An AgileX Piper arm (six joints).
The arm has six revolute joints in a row. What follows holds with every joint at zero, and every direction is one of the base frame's.
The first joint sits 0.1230 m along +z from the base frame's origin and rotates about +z.
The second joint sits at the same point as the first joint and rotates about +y.
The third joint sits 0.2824 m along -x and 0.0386 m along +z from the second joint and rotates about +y.
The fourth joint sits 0.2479 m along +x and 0.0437 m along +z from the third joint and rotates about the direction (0.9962, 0, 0.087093).
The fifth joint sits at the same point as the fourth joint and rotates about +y.
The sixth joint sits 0.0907 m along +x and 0.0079 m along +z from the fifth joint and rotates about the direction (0.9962, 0, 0.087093).
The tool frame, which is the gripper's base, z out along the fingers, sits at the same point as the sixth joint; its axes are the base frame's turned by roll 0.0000, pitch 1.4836 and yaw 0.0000 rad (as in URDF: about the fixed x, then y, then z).
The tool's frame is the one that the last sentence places.
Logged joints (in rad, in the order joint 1, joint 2, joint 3, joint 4, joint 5, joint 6), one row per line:
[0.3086, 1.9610, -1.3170, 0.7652, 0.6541, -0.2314]
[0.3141, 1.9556, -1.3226, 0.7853, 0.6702, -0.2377]
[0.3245, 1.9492, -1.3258, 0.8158, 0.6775, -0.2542]
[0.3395, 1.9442, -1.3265, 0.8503, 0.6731, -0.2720]
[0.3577, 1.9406, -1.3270, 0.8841, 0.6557, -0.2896]
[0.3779, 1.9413, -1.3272, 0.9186, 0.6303, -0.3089]
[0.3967, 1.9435, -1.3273, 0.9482, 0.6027, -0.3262]
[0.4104, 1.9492, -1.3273, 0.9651, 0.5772, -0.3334]
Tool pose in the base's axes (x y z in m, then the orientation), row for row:
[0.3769, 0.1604, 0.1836, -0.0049, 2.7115, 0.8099]
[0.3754, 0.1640, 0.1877, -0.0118, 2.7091, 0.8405]
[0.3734, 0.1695, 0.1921, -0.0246, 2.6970, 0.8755]
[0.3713, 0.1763, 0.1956, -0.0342, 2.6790, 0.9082]
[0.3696, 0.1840, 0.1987, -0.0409, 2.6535, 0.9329]
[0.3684, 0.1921, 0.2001, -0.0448, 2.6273, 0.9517]
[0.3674, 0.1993, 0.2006, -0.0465, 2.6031, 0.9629]
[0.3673, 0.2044, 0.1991, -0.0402, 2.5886, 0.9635]
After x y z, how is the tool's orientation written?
As a rotation vector, in radians.
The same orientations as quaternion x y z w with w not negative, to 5 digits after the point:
[-0.00171, 0.94656, 0.28273, 0.15523]
[-0.00411, 0.94399, 0.29287, 0.15195]
[-0.00857, 0.94000, 0.30514, 0.15238]
[-0.01194, 0.93544, 0.31712, 0.15568]
[-0.01434, 0.93059, 0.32717, 0.16355]
[-0.01579, 0.92599, 0.33543, 0.17257]
[-0.01647, 0.92212, 0.34110, 0.18184]
[-0.01429, 0.92029, 0.34254, 0.18847]

